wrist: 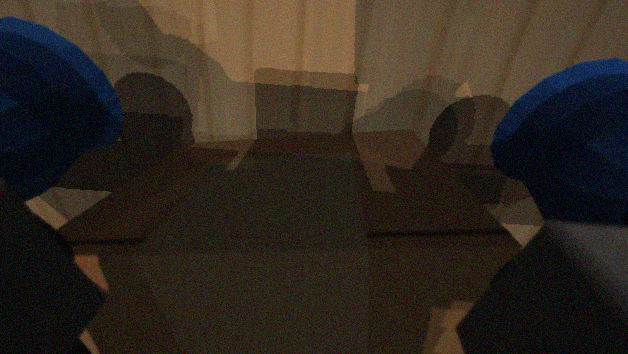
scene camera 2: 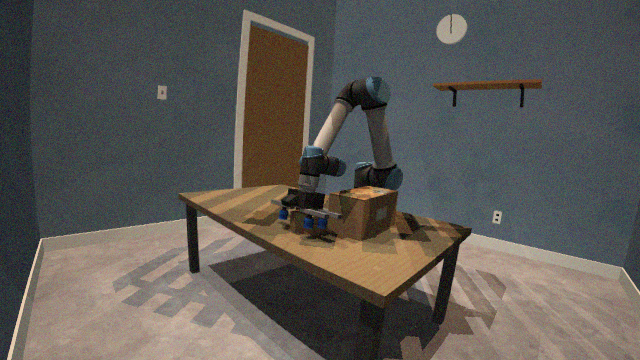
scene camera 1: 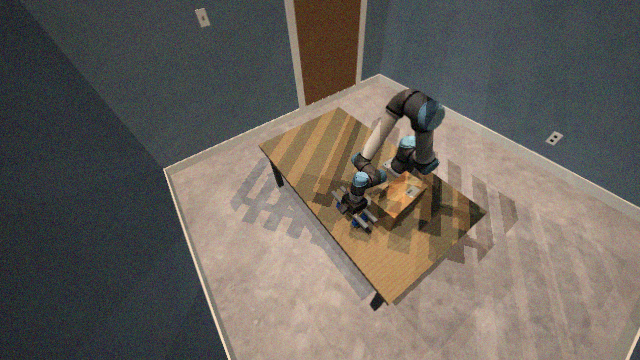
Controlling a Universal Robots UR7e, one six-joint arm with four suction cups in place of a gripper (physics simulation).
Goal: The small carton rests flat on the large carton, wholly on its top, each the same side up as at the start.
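Frame: origin at the arm's base, x ahead, y left, z up, level; centimetres.
Seen in the pictures: hand, tool point: (wrist: 303, 205) (scene camera 2: 301, 223); arm's base, link origin: (scene camera 1: 402, 165).
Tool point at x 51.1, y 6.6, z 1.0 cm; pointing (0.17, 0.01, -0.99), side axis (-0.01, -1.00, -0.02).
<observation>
Offsets run from my tool point to a thing's top centre. Level surfaces: height alone.
The large brown carton @[dx -24.0, dy +12.1, dz +11.8 cm] (scene camera 1: 400, 196) (scene camera 2: 363, 213) stands upright on the wooden table @[dz -3.4 cm] (scene camera 1: 393, 268) (scene camera 2: 358, 268). The small carton @[dx -6.2, dy -0.2, dz +3.9 cm] (scene camera 2: 296, 223) (wrist: 285, 211) is low on the table just left of it, mostly hidden under my suction gripper (scene camera 1: 356, 210) (scene camera 2: 305, 212). The gripper sits flat on the small carton's top. In the wrist view that top fills the lower half in deep shadow, with two blue cups (wrist: 47, 101) (wrist: 571, 140) showing at the sides. I cannot tell whether the small carton still touches the table.
The arm's base (scene camera 1: 413, 156) (scene camera 2: 378, 175) stands on the table right behind the large carton. The table edge (scene camera 1: 333, 232) runs close in front of the gripper. A door, a wall shelf and a clock are far off on the walls.
</observation>
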